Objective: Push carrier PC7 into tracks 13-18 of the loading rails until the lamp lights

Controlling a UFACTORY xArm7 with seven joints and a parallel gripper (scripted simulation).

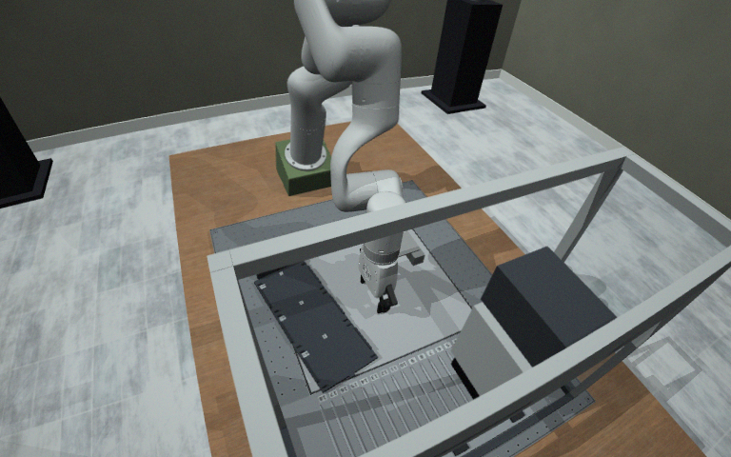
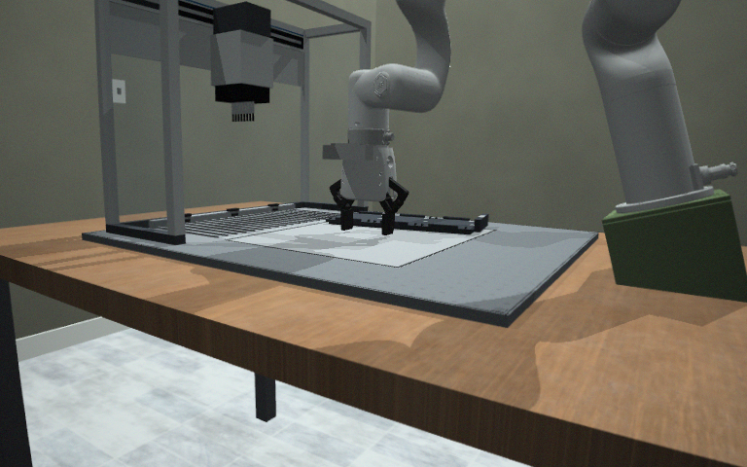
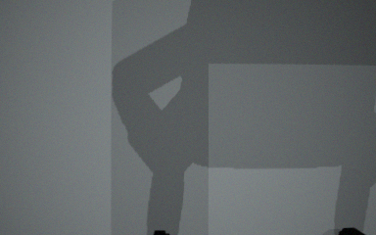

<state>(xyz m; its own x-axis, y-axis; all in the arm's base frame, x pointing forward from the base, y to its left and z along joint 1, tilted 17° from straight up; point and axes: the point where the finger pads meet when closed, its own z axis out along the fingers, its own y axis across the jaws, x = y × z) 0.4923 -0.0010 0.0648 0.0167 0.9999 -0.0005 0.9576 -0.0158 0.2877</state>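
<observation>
My hand is 160 mm to the left of the carrier PC7.
</observation>
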